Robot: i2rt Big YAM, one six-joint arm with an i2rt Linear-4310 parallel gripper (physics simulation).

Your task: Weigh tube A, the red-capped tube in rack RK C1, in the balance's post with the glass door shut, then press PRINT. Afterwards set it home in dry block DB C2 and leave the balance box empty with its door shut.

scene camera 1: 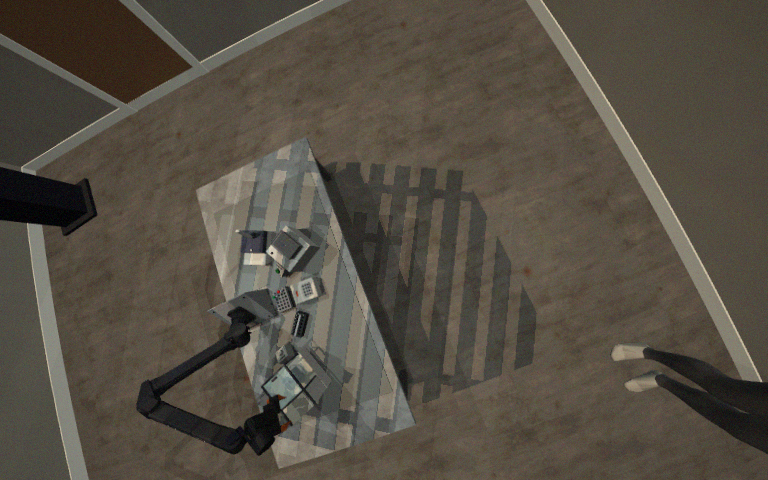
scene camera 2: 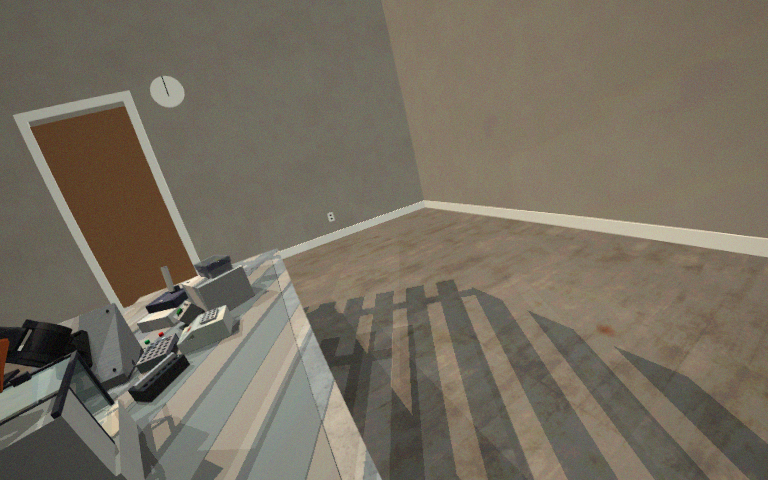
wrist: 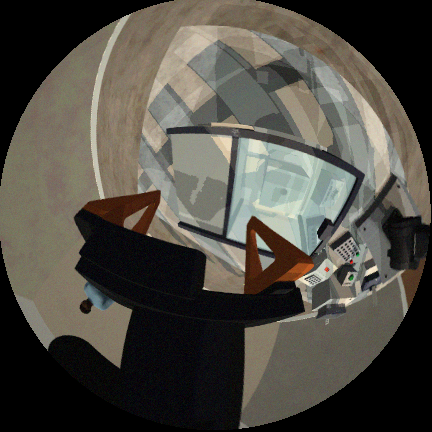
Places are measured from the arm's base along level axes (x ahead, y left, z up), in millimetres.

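Pixels of known places: gripper, fingertip midpoint: [scene camera 1: 287,409] [wrist: 205,207]; arm's base, origin of the base link: [scene camera 1: 242,314].
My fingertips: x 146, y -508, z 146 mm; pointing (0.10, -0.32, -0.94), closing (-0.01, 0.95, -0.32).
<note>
For each thing: its top centre in the pictures, then the offset to it from my fingertips. "pt": a spot on its surface instead.
- box's grey housing, surface spot: [scene camera 2: 84,433] pt dx +104, dy -28, dz -98 mm
- small red cap, middle of its top: [scene camera 2: 160,333] [wrist: 351,262] [scene camera 1: 278,292] dx +71, dy +531, dz -198 mm
- grey grid rack, middle of its top: [scene camera 2: 156,348] [wrist: 347,251] [scene camera 1: 281,299] dx +57, dy +485, dz -222 mm
- white block with a hole grid, middle of its top: [scene camera 2: 200,318] [wrist: 318,277] [scene camera 1: 302,291] dx +209, dy +468, dz -182 mm
- black rack, middle of its top: [wrist: 317,242] [scene camera 2: 154,368] [scene camera 1: 297,325] dx +91, dy +314, dz -204 mm
- grey box device, middle of its top: [scene camera 2: 194,267] [wrist: 338,312] [scene camera 1: 276,254] dx +226, dy +684, dz -62 mm
- dark blue device, surface spot: [scene camera 2: 165,300] pt dx +54, dy +808, dz -172 mm
My gripper [scene camera 1: 283,411] [wrist: 205,207] is open and empty, its orange fingers wide apart beside and above the near end of the glass-walled balance box [scene camera 1: 281,386] [wrist: 295,195]. In the scene camera 2 view the box's grey housing [scene camera 2: 84,433] is cut off at lower left. Whether its door is shut is unclear. A small red cap [scene camera 1: 278,292] [scene camera 2: 160,333] [wrist: 351,261] shows beside a green one at a grey grid rack [scene camera 1: 283,301] [scene camera 2: 157,353] [wrist: 346,246]. A white block with a hole grid [scene camera 1: 308,288] [scene camera 2: 209,315] [wrist: 314,278] stands beside it. Labels and PRINT are unreadable.
A black rack [scene camera 1: 300,324] [scene camera 2: 158,380] lies between the balance and the grid rack. A tilted grey plate [scene camera 1: 257,304] [scene camera 2: 107,345] stands by the arm's base. Beyond are a grey box device [scene camera 1: 288,249] [scene camera 2: 223,289] and a dark blue device [scene camera 1: 254,242] [scene camera 2: 165,300].
</note>
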